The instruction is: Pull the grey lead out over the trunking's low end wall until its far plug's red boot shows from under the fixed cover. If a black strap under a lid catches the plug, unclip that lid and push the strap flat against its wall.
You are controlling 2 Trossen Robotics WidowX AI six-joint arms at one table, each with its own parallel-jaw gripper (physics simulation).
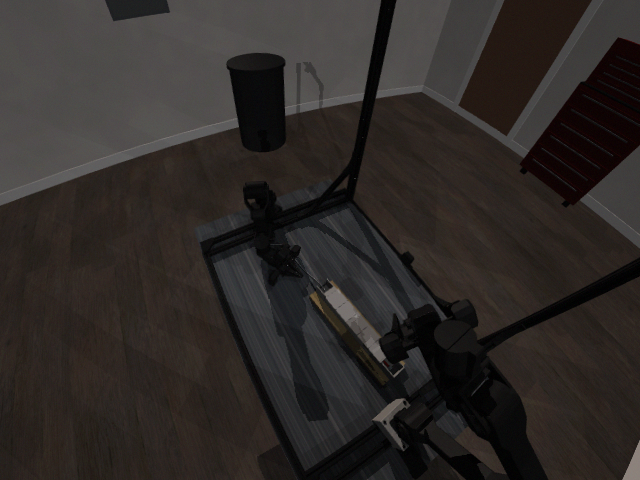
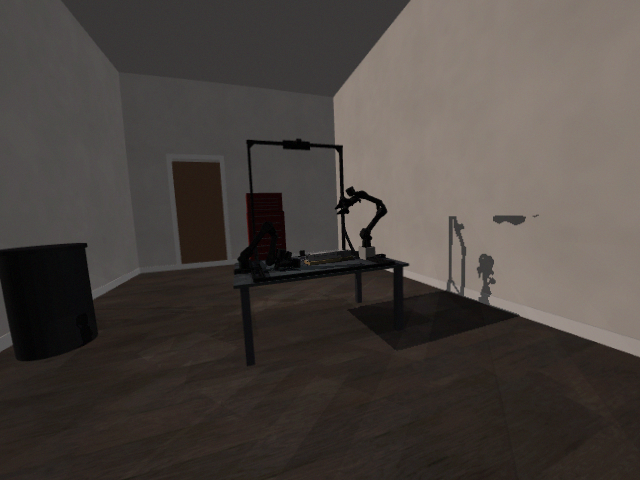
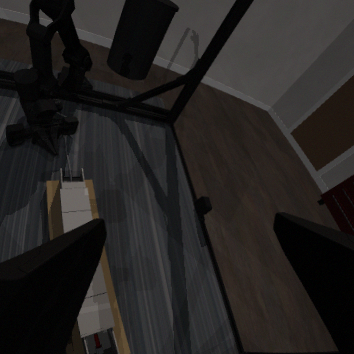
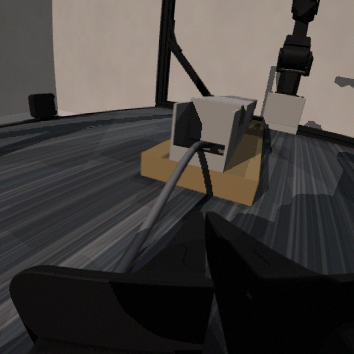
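Seen in the pictures: left gripper, fingertip midpoint: [image 1: 413, 305] [image 2: 335, 211] [image 3: 190, 224]; right gripper, fingertip midpoint: [image 1: 302, 276] [image 3: 55, 154] [image 4: 202, 219]; left arm's base, link origin: [image 1: 404, 423] [image 2: 366, 246] [image 4: 285, 94]; right arm's base, link origin: [image 1: 267, 209] [image 2: 244, 268] [image 3: 75, 78].
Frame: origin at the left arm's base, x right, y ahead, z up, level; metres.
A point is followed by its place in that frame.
The white trunking [image 1: 347, 310] [image 3: 75, 207] [image 4: 218, 126] @(x 0.082, y 0.471, z -0.045 m) lies on a tan base [image 1: 323, 311] @(x 0.040, y 0.429, z -0.075 m) [image 4: 197, 179] @(x 0.084, y 0.511, z -0.088 m) along the table, with several lids closed. The grey lead [image 4: 165, 193] @(x 0.086, y 0.573, z -0.072 m) [image 3: 68, 158] @(x 0.090, y 0.580, z -0.076 m) comes out over its low end wall and runs along the table under my right gripper's left finger. My right gripper [image 1: 294, 267] @(x 0.058, y 0.588, z -0.070 m) [image 4: 202, 219] @(x 0.058, y 0.588, z -0.070 m) [image 2: 290, 261] @(x 0.058, y 0.588, z -0.070 m) is shut, low over the table just off that end. I cannot see the lead between its fingers. A small red part [image 3: 95, 340] @(x 0.095, y 0.154, z -0.065 m) shows in the channel at the other end. My left gripper [image 3: 190, 224] @(x 0.103, y 0.230, z 0.306 m) [image 1: 396, 329] [image 2: 344, 202] @(x 0.103, y 0.230, z 0.306 m) is open, high above that end.
A black strand [image 4: 207, 175] @(x 0.076, y 0.511, z -0.081 m) hangs from the same end opening. A black frame with an upright post [image 1: 370, 95] @(x 0.500, y 0.824, z 0.442 m) edges the table [image 1: 237, 305] @(x -0.208, y 0.637, z -0.099 m). A black bin [image 1: 257, 102] stands on the floor behind. The left arm's white base [image 4: 284, 112] @(x -0.006, y 0.050, z -0.048 m) stands past the trunking.
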